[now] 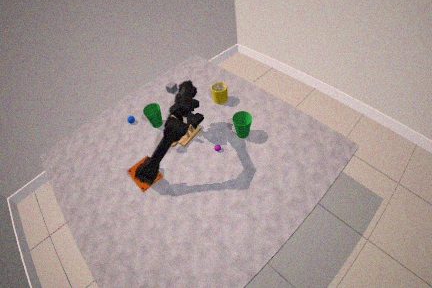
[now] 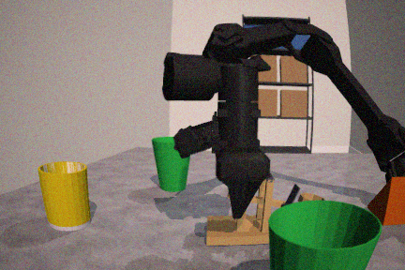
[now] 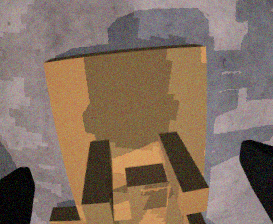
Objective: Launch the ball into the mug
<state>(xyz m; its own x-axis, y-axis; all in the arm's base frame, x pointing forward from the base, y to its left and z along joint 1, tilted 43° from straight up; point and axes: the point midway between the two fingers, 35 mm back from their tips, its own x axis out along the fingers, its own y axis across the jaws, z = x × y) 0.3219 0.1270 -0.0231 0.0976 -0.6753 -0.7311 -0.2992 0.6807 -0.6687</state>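
My gripper tip is now 40 mm past the catapult upright frame, 10 mm to the left of it and 30 mm below it. Also, from my gripper tip: wooden catapult (70 mm behind, 10 mm to the right); purple ball (40 mm ahead, 190 mm to the right, 40 mm below); yellow mug (270 mm ahead, 90 mm to the left, 20 mm below).
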